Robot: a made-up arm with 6 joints.
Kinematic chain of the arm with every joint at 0, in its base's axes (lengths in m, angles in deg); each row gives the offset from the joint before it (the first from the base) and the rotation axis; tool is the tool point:
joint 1: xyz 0 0 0.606 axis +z
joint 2: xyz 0.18 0 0 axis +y
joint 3: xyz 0 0 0.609 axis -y
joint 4: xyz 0 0 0.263 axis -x
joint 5: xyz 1.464 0 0 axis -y
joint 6: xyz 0.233 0 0 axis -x
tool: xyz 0 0 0
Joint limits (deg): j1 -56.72..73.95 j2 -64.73..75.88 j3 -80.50..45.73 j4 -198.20..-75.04 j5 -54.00..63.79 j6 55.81..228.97
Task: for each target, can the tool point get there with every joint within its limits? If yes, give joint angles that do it. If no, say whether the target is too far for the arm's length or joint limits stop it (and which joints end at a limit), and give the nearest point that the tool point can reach.
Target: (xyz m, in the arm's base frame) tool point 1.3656 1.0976 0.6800
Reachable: yes | joints 38.92 -5.42 -35.60 -182.35 -24.38 183.47
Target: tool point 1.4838 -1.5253 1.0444
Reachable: yes | joints -43.94 23.55 10.50 -85.90 17.19 140.28
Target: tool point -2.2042 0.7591 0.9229
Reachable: no: joint limits stop it (at a limit: joint 2, joint 3, joint 5) | nearest point -1.2796 0.4407 2.2081 | short by 1.615 m
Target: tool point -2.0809 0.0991 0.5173
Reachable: no: joint limits stop it (at a limit: joint 2, joint 3) | nearest point -0.6835 0.0326 0.0069 | short by 1.489 m
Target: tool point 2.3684 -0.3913 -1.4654
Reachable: no: too far | nearest point 1.7649 -0.2916 -0.6322 | short by 1.034 m
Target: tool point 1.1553 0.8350 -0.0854
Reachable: yes | joints 36.96 18.33 -36.13 -169.17 38.85 180.81
